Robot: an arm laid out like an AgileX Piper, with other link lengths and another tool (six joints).
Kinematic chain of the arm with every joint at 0, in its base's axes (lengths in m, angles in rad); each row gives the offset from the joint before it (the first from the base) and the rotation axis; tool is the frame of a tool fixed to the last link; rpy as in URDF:
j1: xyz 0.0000 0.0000 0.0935 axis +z
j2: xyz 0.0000 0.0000 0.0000 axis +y
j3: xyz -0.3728 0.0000 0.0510 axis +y
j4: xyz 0.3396 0.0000 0.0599 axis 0.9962 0 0.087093
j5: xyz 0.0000 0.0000 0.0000 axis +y
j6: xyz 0.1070 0.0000 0.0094 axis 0.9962 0 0.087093
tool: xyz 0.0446 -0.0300 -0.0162 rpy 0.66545 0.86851 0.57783
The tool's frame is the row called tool.
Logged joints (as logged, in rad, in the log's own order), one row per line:
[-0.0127 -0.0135 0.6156 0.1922 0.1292 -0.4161]
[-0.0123 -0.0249 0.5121 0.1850 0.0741 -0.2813]
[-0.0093 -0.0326 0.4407 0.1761 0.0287 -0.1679]
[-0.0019 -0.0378 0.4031 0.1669 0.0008 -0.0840]
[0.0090 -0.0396 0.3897 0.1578 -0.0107 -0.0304]
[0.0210 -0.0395 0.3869 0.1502 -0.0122 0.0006]
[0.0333 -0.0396 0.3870 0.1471 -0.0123 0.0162]
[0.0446 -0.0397 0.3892 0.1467 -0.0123 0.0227]
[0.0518 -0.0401 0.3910 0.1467 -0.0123 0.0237]
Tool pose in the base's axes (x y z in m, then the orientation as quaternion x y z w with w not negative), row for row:
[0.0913 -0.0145 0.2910 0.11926 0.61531 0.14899 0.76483]
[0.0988 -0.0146 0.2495 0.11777 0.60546 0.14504 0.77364]
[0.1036 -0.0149 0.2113 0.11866 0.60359 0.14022 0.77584]
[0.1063 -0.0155 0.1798 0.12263 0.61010 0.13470 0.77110]
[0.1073 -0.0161 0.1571 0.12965 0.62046 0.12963 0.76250]
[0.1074 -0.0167 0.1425 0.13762 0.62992 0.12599 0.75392]
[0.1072 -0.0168 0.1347 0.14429 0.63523 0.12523 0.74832]
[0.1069 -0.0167 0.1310 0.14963 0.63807 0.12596 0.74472]
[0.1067 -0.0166 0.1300 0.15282 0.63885 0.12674 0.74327]
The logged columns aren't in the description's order. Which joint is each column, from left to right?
Columns, left to right: j6, j4, j5, j1, j2, j3.
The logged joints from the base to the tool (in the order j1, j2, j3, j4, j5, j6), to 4 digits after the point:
[0.1922 0.1292 -0.4161 -0.0135 0.6156 -0.0127]
[0.1850 0.0741 -0.2813 -0.0249 0.5121 -0.0123]
[0.1761 0.0287 -0.1679 -0.0326 0.4407 -0.0093]
[0.1669 0.0008 -0.0840 -0.0378 0.4031 -0.0019]
[0.1578 -0.0107 -0.0304 -0.0396 0.3897 0.0090]
[0.1502 -0.0122 0.0006 -0.0395 0.3869 0.0210]
[0.1471 -0.0123 0.0162 -0.0396 0.3870 0.0333]
[0.1467 -0.0123 0.0227 -0.0397 0.3892 0.0446]
[0.1467 -0.0123 0.0237 -0.0401 0.3910 0.0518]

